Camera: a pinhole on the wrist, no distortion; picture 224 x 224 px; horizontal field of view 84.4 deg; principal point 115.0 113.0 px. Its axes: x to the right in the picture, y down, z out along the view. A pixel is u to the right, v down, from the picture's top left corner.
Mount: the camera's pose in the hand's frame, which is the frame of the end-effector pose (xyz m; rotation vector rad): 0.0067 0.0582 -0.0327 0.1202 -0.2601 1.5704
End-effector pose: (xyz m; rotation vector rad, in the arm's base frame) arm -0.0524 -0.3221 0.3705 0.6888 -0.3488 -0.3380
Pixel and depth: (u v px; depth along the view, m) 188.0 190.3 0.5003
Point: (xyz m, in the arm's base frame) -0.5321 -0.2865 0.8054
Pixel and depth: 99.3 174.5 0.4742
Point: -0.4756 -0.5099 0.5222
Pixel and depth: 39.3 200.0 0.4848
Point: -0.5855 -0.6051 0.3073
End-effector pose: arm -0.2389 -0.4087 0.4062 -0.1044 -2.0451 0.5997
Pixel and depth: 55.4 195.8 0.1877
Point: -0.2524 -0.5582 0.2871
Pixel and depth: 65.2 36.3 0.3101
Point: -0.5199 -0.5700 0.5012
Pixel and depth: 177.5 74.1 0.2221
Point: -0.4658 -0.3720 0.3089
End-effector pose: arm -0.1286 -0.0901 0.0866 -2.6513 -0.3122 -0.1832
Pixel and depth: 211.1 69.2 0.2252
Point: -0.0063 -0.1217 -0.1839
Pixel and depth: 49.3 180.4 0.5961
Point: -0.5433 0.3837 -0.1989
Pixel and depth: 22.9 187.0 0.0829
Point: -0.1789 -0.0675 0.0621
